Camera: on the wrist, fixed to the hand. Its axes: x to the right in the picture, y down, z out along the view.
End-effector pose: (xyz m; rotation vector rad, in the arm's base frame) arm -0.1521 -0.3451 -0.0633 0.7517 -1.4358 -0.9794
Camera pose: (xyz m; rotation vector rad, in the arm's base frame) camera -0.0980 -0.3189 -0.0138 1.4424 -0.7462 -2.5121
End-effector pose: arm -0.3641 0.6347 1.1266 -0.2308 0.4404 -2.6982
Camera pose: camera -0.3468 0.5975 1.0604 0.8611 -0.4134 1.8724
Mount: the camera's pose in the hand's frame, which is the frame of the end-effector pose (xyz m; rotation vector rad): -0.0070 0.0608 -0.0481 -0.3429 -0.3718 -1.4984
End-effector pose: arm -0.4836 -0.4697 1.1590 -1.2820 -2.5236 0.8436
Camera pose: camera -0.4184 -0.4276 1.1647 0.9206 -2.8918 0.2374
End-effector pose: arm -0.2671 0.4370 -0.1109 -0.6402 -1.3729 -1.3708
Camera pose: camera -0.1959 0.4064 -0.1039 -0.0629 1.6677 2.2854
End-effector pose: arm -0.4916 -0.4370 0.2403 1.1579 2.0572 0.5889
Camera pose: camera -0.4918 -0.4152 0.3150 -0.5469 1.7757 -0.0612
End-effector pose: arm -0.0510 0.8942 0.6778 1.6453 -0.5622 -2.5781
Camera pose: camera -0.0155 0.8253 0.6851 -0.8549 -0.8584 1.7204
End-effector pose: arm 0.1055 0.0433 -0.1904 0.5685 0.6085 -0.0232
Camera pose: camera 0.0852 0.1184 -0.1886 -0.3255 0.5350 -1.3763
